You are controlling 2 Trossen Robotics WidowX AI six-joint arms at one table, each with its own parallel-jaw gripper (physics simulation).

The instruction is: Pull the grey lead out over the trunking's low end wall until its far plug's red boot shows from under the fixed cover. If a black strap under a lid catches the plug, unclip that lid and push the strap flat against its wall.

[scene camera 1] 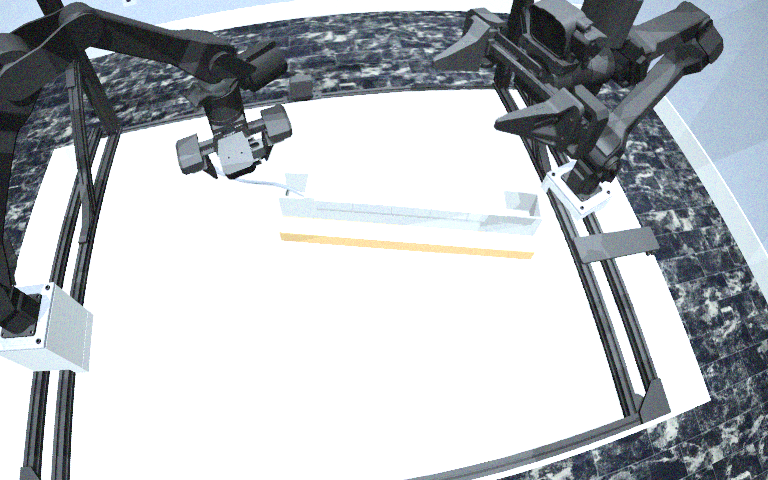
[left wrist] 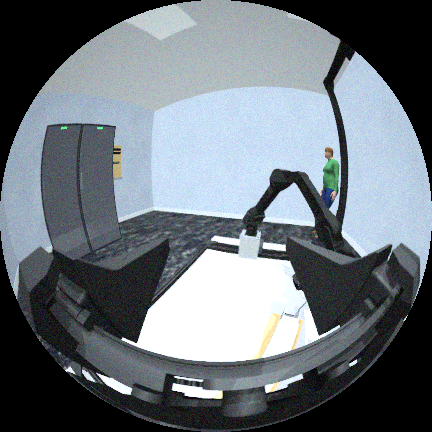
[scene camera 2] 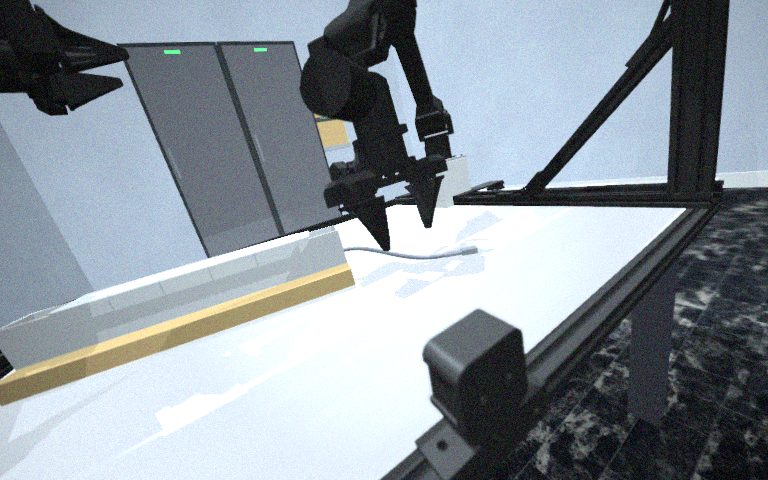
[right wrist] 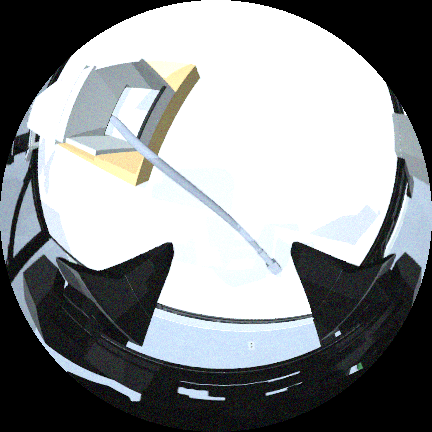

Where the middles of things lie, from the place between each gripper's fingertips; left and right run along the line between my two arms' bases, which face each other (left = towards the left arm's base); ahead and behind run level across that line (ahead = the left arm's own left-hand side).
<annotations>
I see the pale trunking (scene camera 2: 47,356) 100 mm behind my left hand, 30 mm to the left of it and 320 mm below it. Also, from my left hand: grey lead (right wrist: 146,152) 190 mm behind, 60 mm to the right, 340 mm below.
The grey lead lies 160 mm to the left of my right hand, 80 mm ahead of it and 20 mm below it. Also, from my right hand: pale trunking: 240 mm to the left, 170 mm ahead.
</annotations>
